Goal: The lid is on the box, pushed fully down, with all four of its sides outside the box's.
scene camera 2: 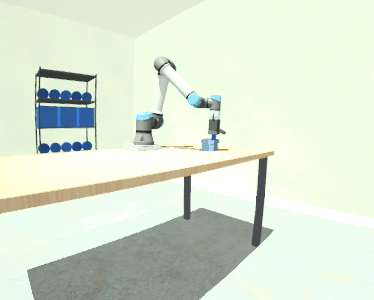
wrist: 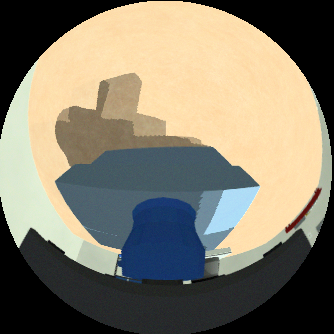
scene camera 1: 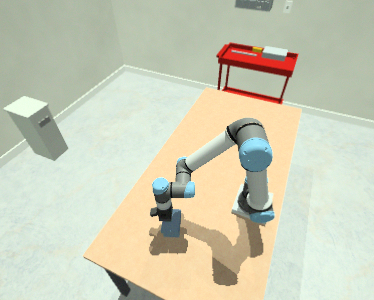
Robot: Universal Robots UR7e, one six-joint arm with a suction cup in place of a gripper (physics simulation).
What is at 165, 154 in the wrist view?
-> A blue-grey box.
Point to my suction cup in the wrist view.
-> At 162, 244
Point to a blue-grey lid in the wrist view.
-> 101, 196
